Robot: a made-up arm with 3 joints.
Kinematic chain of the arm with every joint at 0, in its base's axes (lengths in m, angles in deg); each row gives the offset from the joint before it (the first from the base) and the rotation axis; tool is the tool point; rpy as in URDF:
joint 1: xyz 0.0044 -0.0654 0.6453 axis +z
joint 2: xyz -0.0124 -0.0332 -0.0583 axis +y
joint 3: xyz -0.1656 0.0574 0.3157 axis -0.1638 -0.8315 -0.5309
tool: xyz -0.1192 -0.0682 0.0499 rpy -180 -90 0
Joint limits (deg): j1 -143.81..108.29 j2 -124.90..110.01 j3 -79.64..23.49
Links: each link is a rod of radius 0.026 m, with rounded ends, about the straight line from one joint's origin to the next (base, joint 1, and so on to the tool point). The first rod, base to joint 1, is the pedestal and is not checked.
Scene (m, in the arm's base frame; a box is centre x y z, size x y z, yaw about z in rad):
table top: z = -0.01
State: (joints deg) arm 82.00 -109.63 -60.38
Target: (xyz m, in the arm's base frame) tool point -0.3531 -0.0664 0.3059
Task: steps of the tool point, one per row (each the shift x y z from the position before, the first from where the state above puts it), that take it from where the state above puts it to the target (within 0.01 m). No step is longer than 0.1 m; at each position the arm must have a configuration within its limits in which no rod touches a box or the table.
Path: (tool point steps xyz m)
1: -0.0849 -0.0015 0.0009
2: -0.0830 0.0190 0.0009
3: -0.0762 0.0384 0.0008
4: -0.0649 0.0557 0.0010
5: -0.0498 0.0698 0.0008
6: -0.0317 0.0800 0.0009
7: -0.0116 0.0855 0.0009

